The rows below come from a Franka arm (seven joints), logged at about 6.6 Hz.
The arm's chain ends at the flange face. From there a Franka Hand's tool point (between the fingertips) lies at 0.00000 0.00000 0.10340 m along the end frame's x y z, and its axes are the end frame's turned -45 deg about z.
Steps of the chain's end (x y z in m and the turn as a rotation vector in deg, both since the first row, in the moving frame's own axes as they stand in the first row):
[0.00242, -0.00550, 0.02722, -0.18, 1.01, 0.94]
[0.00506, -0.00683, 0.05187, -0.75, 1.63, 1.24]
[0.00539, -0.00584, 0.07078, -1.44, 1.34, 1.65]
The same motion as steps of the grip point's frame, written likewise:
[0.00665, -0.00065, 0.02720, -0.84, 0.59, 0.94]
[0.00950, 0.00180, 0.05182, -1.68, 0.62, 1.24]
[0.00776, 0.00323, 0.07072, -1.97, -0.07, 1.65]

